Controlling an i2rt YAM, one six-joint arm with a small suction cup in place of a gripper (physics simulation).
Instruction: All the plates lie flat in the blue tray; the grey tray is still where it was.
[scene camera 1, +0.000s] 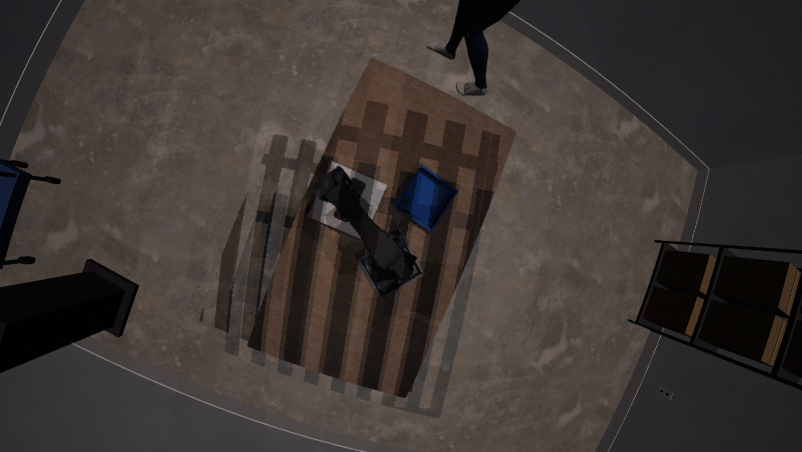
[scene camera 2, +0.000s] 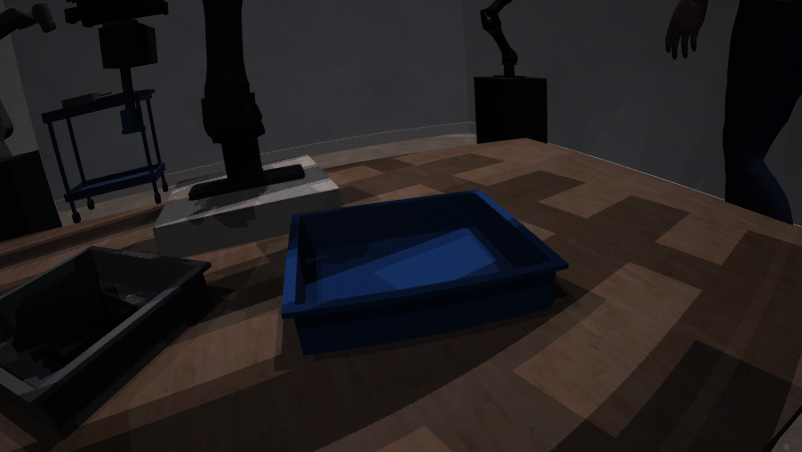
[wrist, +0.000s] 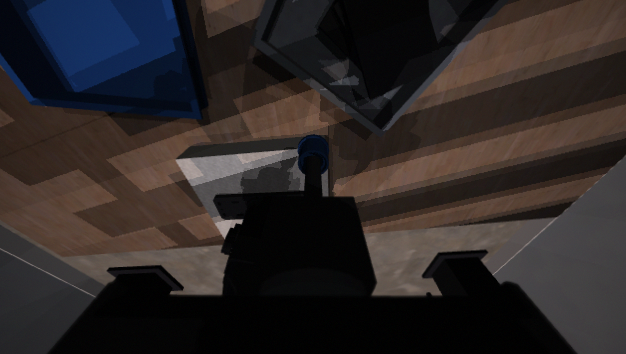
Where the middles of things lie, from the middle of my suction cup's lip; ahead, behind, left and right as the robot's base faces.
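There's a blue tray (scene camera 2: 365, 275) that's 11 cm ahead of my suction cup, 28 cm to the left of it and 18 cm below it. With the grey tray (scene camera 2: 171, 293), my suction cup is 11 cm short of it, 9 cm to the left of it and 18 cm above it.
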